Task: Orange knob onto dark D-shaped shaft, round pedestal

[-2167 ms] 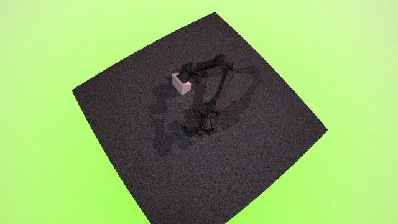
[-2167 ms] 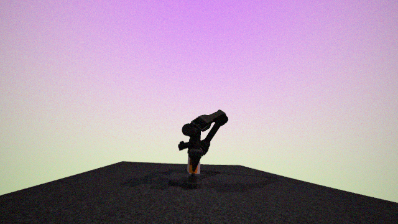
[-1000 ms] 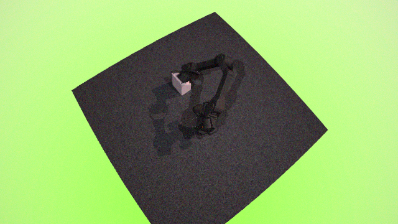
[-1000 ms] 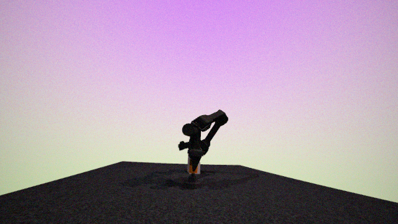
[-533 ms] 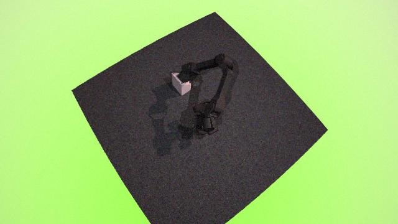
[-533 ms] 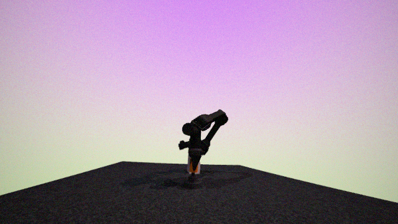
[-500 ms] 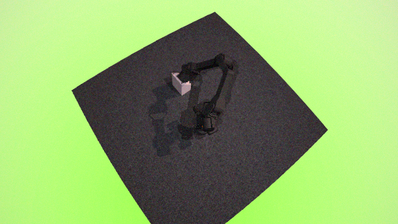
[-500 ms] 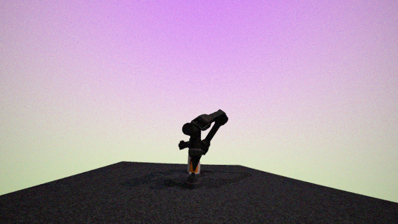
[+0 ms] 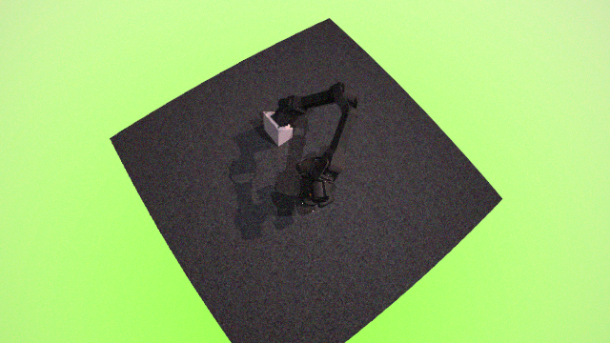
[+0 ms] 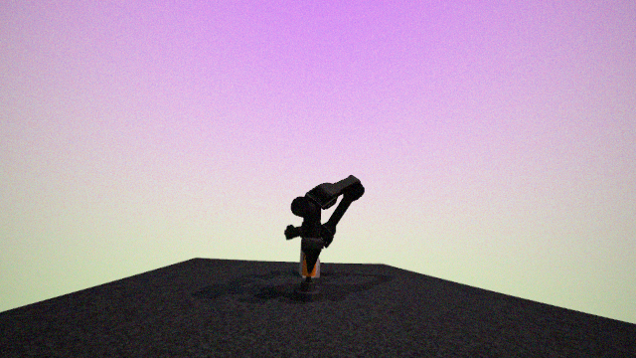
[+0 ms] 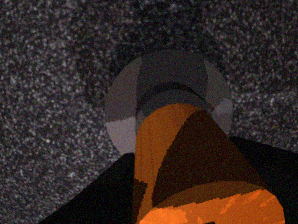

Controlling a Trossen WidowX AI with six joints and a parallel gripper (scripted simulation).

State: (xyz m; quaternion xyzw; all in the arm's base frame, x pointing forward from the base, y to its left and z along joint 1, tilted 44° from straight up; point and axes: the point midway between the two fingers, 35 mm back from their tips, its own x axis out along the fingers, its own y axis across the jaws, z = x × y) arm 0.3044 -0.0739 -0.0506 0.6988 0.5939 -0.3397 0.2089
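Right now my gripper tip is 2 cm below the orange knob. The rest, counted from my gripper tip: round pedestal (4 cm below).
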